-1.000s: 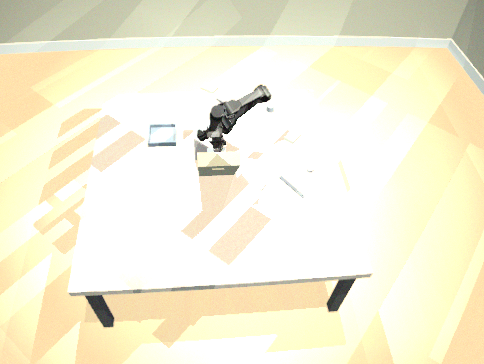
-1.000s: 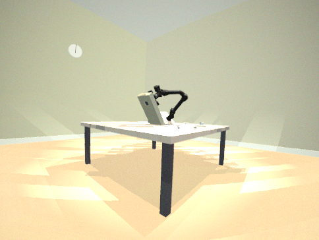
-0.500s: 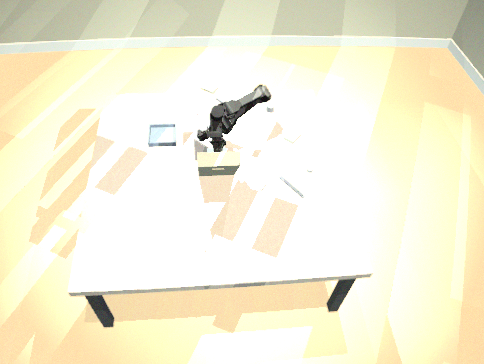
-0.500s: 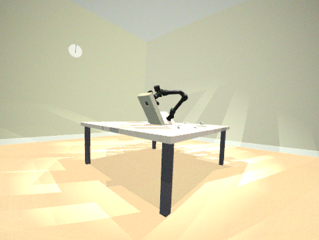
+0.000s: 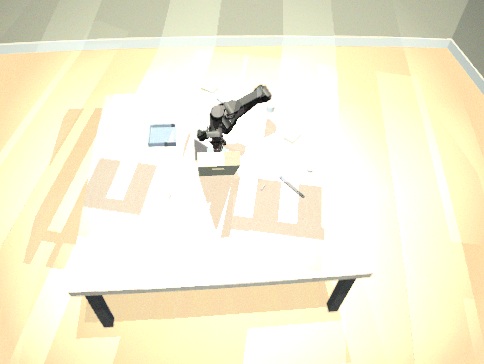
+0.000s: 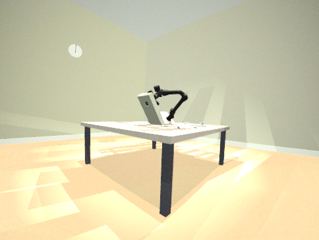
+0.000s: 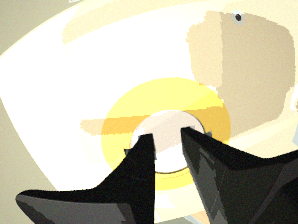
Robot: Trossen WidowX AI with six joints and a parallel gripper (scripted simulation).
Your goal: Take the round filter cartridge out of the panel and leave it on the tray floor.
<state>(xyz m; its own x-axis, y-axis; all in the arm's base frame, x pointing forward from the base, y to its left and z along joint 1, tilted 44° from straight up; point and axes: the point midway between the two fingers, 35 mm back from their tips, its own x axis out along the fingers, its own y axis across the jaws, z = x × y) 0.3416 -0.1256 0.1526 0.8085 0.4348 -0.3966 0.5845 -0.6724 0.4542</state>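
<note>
Right now my gripper tip is 40 mm past the service panel and 80 mm above it. The rest, counted from my gripper tip: round white filter cartridge 10 mm ahead, 10 mm below; then small white cylinder 640 mm behind, 320 mm to the left, 230 mm below; then grey-rimmed tray 400 mm behind, 300 mm to the right, 240 mm below.
</note>
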